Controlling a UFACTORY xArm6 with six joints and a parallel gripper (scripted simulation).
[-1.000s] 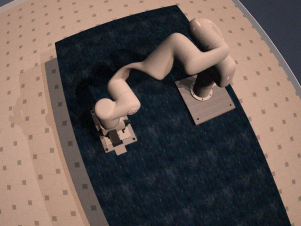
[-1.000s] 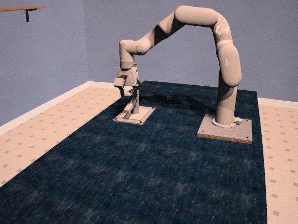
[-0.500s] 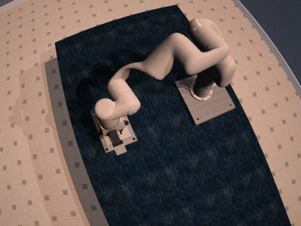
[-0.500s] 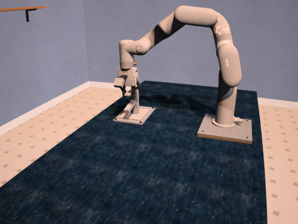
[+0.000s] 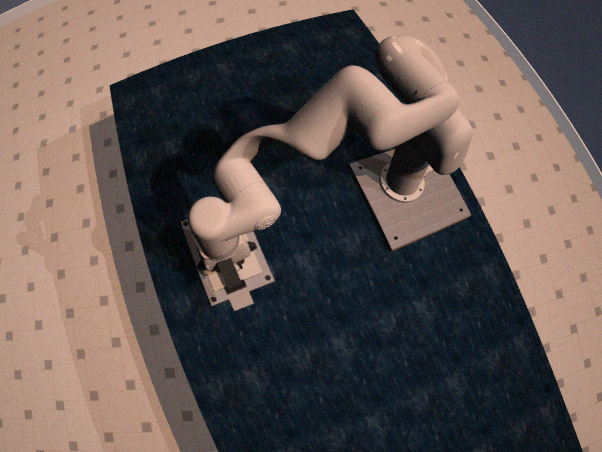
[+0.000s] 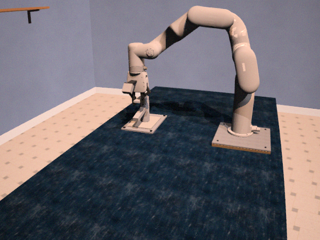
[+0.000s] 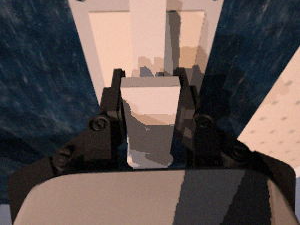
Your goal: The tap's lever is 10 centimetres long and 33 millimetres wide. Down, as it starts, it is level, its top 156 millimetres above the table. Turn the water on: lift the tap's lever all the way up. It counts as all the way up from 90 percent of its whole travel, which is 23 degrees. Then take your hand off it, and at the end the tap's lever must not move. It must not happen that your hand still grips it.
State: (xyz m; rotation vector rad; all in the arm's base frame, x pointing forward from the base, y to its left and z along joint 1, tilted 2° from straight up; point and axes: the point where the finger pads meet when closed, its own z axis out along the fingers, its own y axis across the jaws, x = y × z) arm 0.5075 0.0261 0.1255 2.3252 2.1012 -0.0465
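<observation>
My gripper is now 10 mm past the pale lever and 60 mm to the left of it.
</observation>
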